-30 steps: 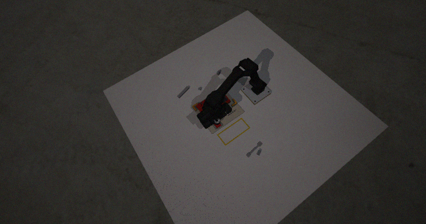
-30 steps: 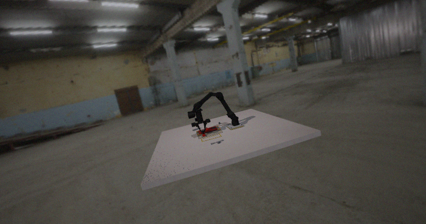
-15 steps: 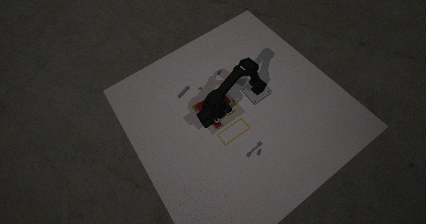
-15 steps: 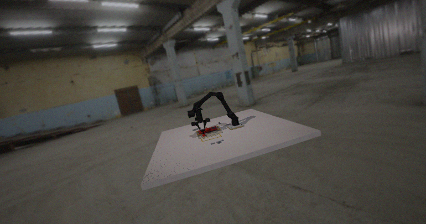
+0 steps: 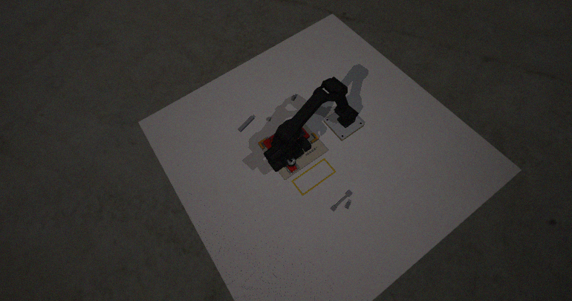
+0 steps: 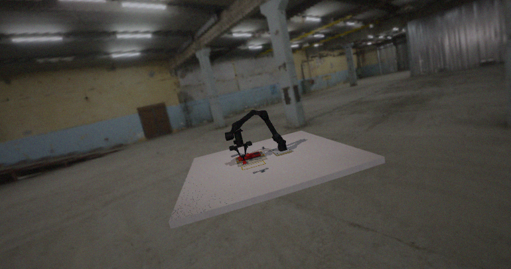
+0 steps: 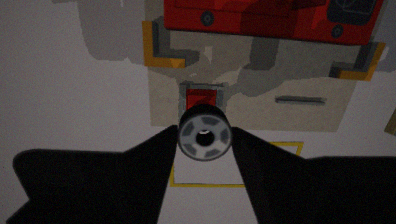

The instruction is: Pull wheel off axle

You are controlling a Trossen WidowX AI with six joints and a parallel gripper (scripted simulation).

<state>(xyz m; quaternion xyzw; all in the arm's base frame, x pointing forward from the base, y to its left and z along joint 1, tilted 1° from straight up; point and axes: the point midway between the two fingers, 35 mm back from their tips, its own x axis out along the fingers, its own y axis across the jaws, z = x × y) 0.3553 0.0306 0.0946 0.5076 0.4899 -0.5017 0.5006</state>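
The beige base plate is 60 mm behind my gripper tip, 90 mm to the right of it and 60 mm below it. From my gripper tip the other things lie so: wheel: right at my gripper tip.
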